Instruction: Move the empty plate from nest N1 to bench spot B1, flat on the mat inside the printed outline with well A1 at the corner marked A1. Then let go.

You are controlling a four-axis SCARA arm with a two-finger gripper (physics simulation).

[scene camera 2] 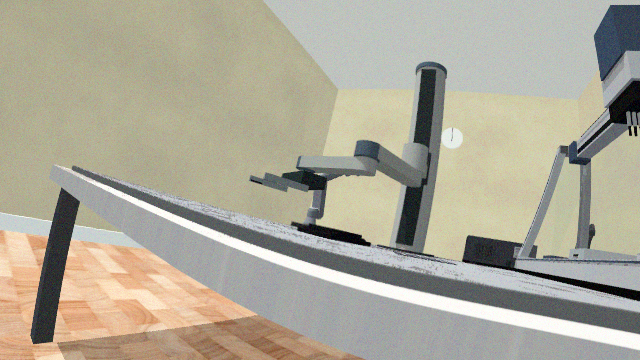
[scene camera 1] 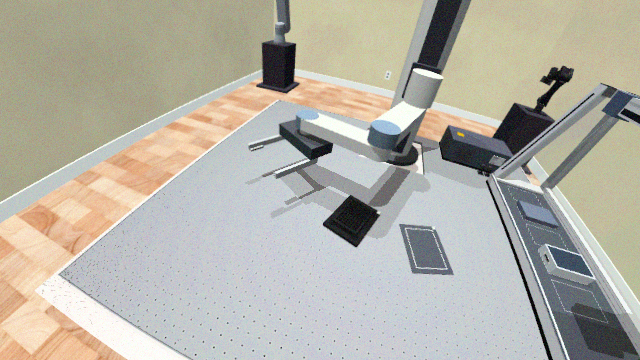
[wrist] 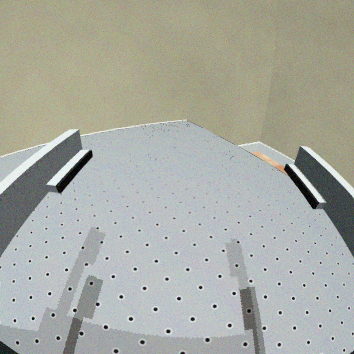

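Pixels of known places: gripper, fingertip midpoint: (scene camera 2: 256, 176) (scene camera 1: 261, 160) (wrist: 192, 146); arm's base at its link origin: (scene camera 1: 392, 150).
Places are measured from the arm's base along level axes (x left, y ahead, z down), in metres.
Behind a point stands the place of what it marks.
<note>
The black nest N1 (scene camera 1: 332, 224) @(x -0.153, y 0.575, z -0.028 m) (scene camera 2: 305, 228) @(x -0.152, y 0.588, z -0.024 m) stands on the bench with a dark plate (scene camera 1: 354, 215) @(x -0.098, y 0.521, z -0.037 m) in it. The plate's wells are too small to read, and a small pale mark shows near the nest's right corner. The dark mat of spot B1 (scene camera 1: 426, 249) @(x 0.140, y 0.544, z -0.015 m) lies to the right of the nest in scene camera 1, with a white printed outline and a small pale mark at its far right corner. My gripper (scene camera 1: 266, 161) @(x -0.411, y 0.527, z -0.145 m) (wrist: 192, 146) @(x -0.411, y 0.527, z -0.145 m) is open and empty. It hangs above the bench, left of and beyond the nest in scene camera 1, fingers pointing left, away from it.
The arm's column (scene camera 1: 432, 40) @(x -0.011, y 0.077, z -0.498 m) (scene camera 2: 420, 200) @(x 0.033, y 0.076, z -0.224 m) stands behind the nest. A dark box (scene camera 1: 475, 147) @(x 0.360, y -0.035, z -0.121 m) (scene camera 2: 492, 250) @(x 0.364, y -0.034, z -0.080 m) is right of the column. A framed deck (scene camera 1: 510, 210) @(x 0.459, y 0.285, z -0.061 m) with a blue-grey block (scene camera 1: 537, 213) @(x 0.558, y 0.277, z -0.079 m) and a white-edged tray (scene camera 1: 567, 262) @(x 0.552, y 0.499, z -0.093 m) runs along the right side. The perforated bench (scene camera 1: 225, 260) @(x -0.376, y 0.789, z -0.013 m) (wrist: 165, 280) @(x -0.386, y 0.511, z -0.013 m) lies below.
</note>
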